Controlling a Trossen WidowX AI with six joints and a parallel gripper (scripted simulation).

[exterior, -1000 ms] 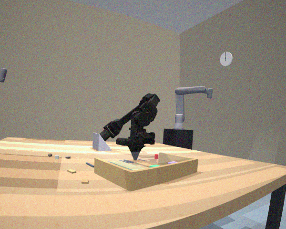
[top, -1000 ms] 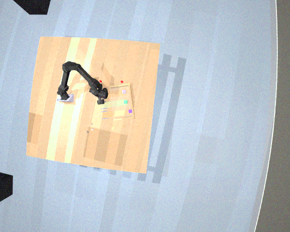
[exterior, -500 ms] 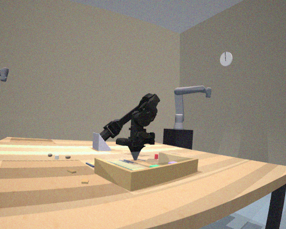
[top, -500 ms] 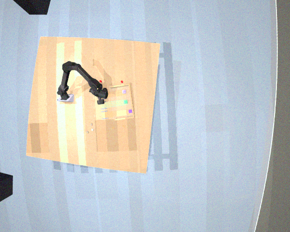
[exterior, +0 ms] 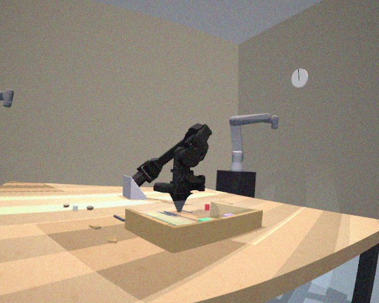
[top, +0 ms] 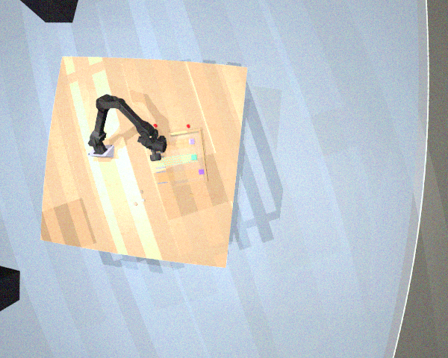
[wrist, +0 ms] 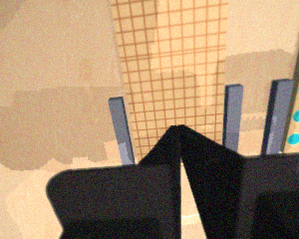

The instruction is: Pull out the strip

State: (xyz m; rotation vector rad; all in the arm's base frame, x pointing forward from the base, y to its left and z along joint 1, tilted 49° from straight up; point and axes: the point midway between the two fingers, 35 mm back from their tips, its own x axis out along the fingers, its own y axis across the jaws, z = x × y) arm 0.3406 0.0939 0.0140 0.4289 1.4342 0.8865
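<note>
Now: gripper tip 100 mm short of the strip and 30 mm to the right of it. Round my gripper tip: cube (210 mm ahead, 60 mm to the left, 20 mm above).
</note>
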